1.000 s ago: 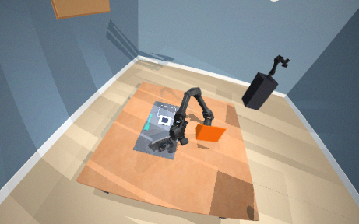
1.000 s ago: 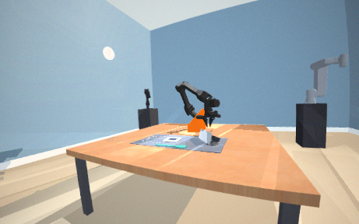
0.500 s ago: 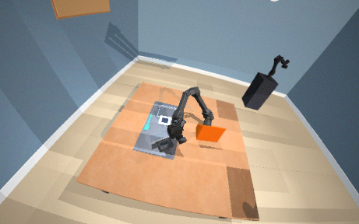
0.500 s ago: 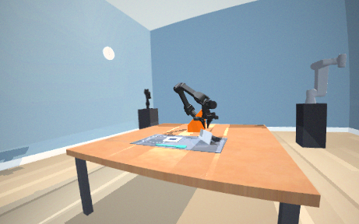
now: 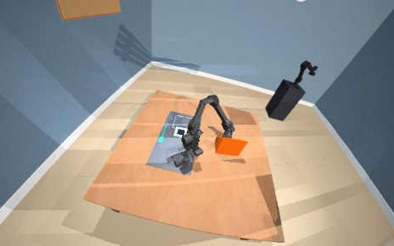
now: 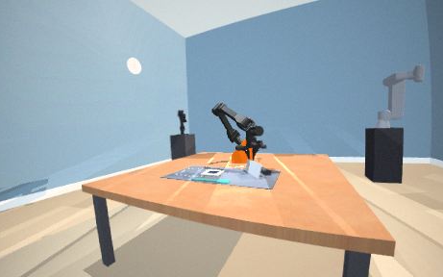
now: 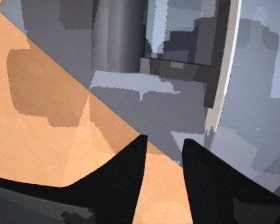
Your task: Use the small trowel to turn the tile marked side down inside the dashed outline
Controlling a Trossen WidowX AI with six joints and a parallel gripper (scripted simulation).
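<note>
Right now the grey mat is 13 cm ahead of my gripper tip, 15 cm to the right of it and 8 cm below it. From my gripper tip the other things lie so: flat teal tile (27 cm ahead, 13 cm to the right, 6 cm below).
</note>
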